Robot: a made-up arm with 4 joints. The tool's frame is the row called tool. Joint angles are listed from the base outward.
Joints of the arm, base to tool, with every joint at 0 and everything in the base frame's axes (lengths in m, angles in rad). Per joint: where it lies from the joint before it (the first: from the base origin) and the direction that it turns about. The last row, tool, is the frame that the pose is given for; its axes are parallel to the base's.
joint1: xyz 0 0 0.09 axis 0 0 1
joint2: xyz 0.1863 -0.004 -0.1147 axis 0 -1 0
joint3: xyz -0.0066 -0.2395 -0.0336 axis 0 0 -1
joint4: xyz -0.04 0.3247 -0.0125 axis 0 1 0
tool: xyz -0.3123 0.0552 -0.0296
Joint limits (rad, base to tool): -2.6..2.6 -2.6..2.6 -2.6..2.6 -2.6..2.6
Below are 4 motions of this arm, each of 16 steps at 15 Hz.
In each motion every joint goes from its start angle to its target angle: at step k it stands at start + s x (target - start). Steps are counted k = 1, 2, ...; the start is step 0. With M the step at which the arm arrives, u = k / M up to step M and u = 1 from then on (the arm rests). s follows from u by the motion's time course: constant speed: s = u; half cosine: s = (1 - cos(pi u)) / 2; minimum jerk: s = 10 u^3 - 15 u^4 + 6 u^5.
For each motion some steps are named. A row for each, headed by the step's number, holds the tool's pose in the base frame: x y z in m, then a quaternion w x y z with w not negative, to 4 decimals.
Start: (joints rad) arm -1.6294 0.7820 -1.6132 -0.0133
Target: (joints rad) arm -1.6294 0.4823 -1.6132 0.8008
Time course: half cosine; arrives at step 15
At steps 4, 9, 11, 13, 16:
4: -0.6080 0.1003 -0.3009 0.9308 -0.3565 0.0747 -0.0292
9: -0.5741 0.2040 -0.1612 0.9215 -0.2767 0.2600 -0.0816
11: -0.5506 0.2307 -0.1075 0.9075 -0.2455 0.3280 -0.0932
13: -0.5316 0.2452 -0.0714 0.8947 -0.2241 0.3736 -0.0987
16: -0.5243 0.2495 -0.0588 0.8895 -0.2166 0.3896 -0.1002

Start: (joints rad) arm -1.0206 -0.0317 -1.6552 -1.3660
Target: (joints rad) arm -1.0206 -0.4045 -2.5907 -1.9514
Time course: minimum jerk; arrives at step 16
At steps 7, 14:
7: -0.4641 -0.0282 -0.3165 0.6163 0.4002 -0.6221 0.2702
14: -0.5460 -0.0854 -0.2109 0.3575 0.6765 -0.6018 0.2290

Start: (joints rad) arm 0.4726 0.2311 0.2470 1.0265
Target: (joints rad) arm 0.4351 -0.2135 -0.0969 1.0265
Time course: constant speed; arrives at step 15
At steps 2, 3, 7, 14, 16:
2: -0.0783 0.1555 0.1518 0.9000 -0.0405 0.4143 0.1291
3: -0.0800 0.1508 0.1559 0.8931 -0.0504 0.4260 0.1352
7: -0.0845 0.1307 0.1763 0.8619 -0.0872 0.4727 0.1612
14: -0.0799 0.0935 0.2253 0.7949 -0.1382 0.5517 0.2113
16: -0.0777 0.0881 0.2334 0.7842 -0.1440 0.5625 0.2189

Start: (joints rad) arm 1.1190 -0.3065 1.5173 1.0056
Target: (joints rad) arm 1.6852 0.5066 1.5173 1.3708
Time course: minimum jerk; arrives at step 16
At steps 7, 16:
7: 0.1541 0.5259 0.2036 0.8371 0.0513 0.5395 -0.0743
16: 0.0480 0.3909 0.3749 0.7420 0.1425 0.6165 0.2214

